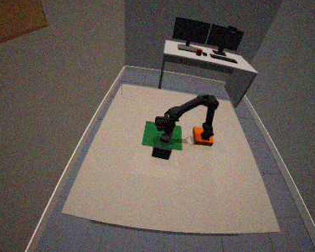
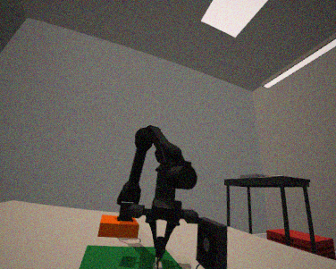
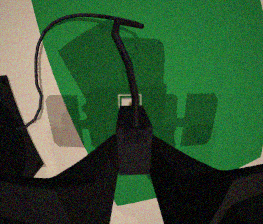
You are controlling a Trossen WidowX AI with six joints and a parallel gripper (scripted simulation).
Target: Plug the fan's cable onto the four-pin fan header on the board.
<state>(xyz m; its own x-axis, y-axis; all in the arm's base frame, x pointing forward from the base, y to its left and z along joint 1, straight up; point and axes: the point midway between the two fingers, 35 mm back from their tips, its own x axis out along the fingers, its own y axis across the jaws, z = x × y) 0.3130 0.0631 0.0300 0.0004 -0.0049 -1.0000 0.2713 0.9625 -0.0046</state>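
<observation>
Now: gripper tip 40 mm above the white four-pin header and 10 mm short of it. Also, from my gripper tip: green board 60 mm to the right, 60 mm below, 20 mm ahead; then black fan 130 mm to the left, 30 mm ahead, 20 mm above.
</observation>
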